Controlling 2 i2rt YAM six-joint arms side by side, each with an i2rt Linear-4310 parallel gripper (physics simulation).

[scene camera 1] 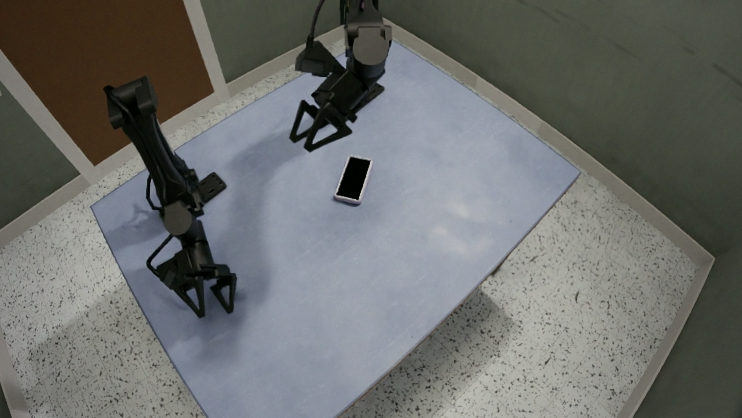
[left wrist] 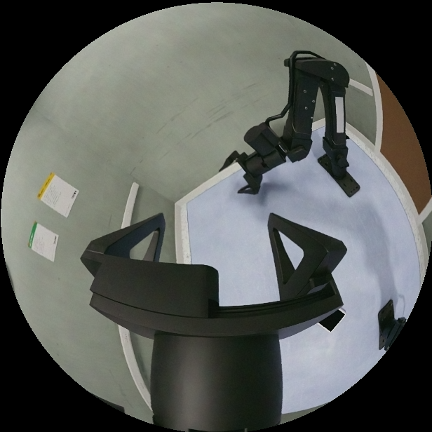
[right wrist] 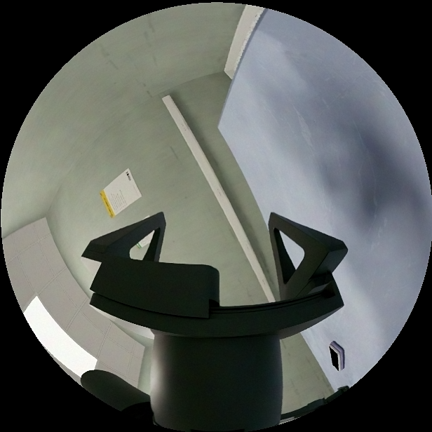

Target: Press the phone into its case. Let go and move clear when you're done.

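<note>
The phone lies screen up inside its pale lilac case on the table, with a thin light rim around the black screen. No clear gap or tilt shows, but the view is too small to tell whether every edge is fully seated. My left gripper is open and empty, above and to the upper left of the phone in scene camera 1, apart from it. My right gripper is open and empty, far to the lower left of the phone.
The blue table bears the phone in its case and both arm bases. The right arm base plate is near the table's upper-left edge in scene camera 1. Walls stand behind the table.
</note>
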